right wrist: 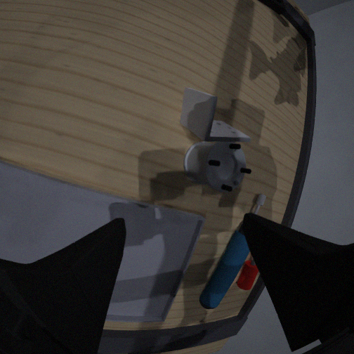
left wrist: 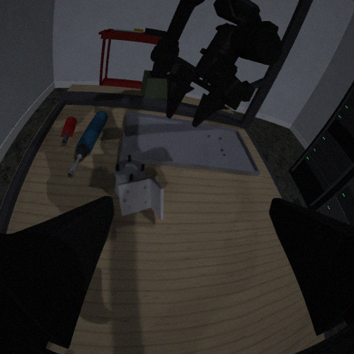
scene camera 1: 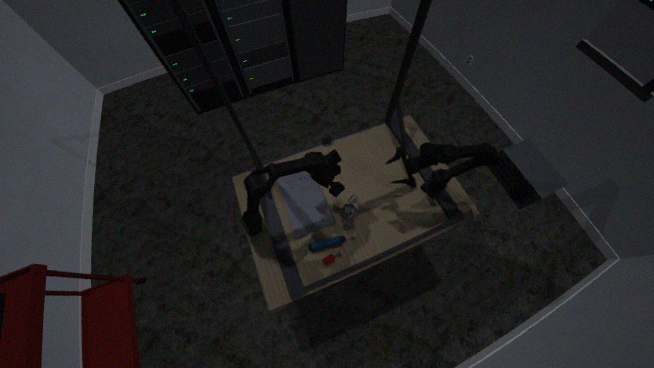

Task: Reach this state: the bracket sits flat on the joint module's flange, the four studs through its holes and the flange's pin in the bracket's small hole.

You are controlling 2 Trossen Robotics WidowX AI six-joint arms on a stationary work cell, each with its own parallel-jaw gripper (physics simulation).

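Places are measured from the left arm's base along level axes (x ahead, y left, z up), in centimetres.
Pixels of known places: left gripper, fingertip midpoint: (scene camera 1: 388, 173); left arm's base at its link origin: (scene camera 1: 433, 186); right arm's base at its link origin: (scene camera 1: 254, 228).
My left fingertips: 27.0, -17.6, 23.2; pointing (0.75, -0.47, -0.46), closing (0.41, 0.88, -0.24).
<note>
Ahead of a thing's pixels: the offset from my left fingertips to its middle, as dx, dy, dz.
The pale L-shaped bracket @(+13.5, -3.6, -21.8) (scene camera 1: 353, 200) (left wrist: 135, 197) (right wrist: 198, 111) is tilted beside the joint module (left wrist: 121, 183) (right wrist: 197, 162), off its flange. Its holed plate faces the left wrist camera; its other leg sticks out to one side. Whether the bracket touches the module or the table is unclear. The module stands upright, its four black studs bare; I cannot make out the flange's pin for certain. My left gripper (scene camera 1: 390, 172) (left wrist: 195, 206) is open and empty, away from both parts. My right gripper (scene camera 1: 338, 172) (left wrist: 181, 121) (right wrist: 185, 224) is open and empty, above the tray side of the module.
A grey tray @(+32.0, -26.6, -25.1) (scene camera 1: 300, 199) (left wrist: 175, 145) (right wrist: 145, 270) lies beside the module. A blue-handled tool @(+36.3, +3.6, -23.9) (scene camera 1: 326, 244) (left wrist: 91, 134) (right wrist: 226, 270) and a red-handled one @(+41.6, +9.5, -24.2) (scene camera 1: 328, 260) (left wrist: 69, 126) (right wrist: 247, 276) lie near the table edge. A green block (left wrist: 156, 86) stands behind the tray.
</note>
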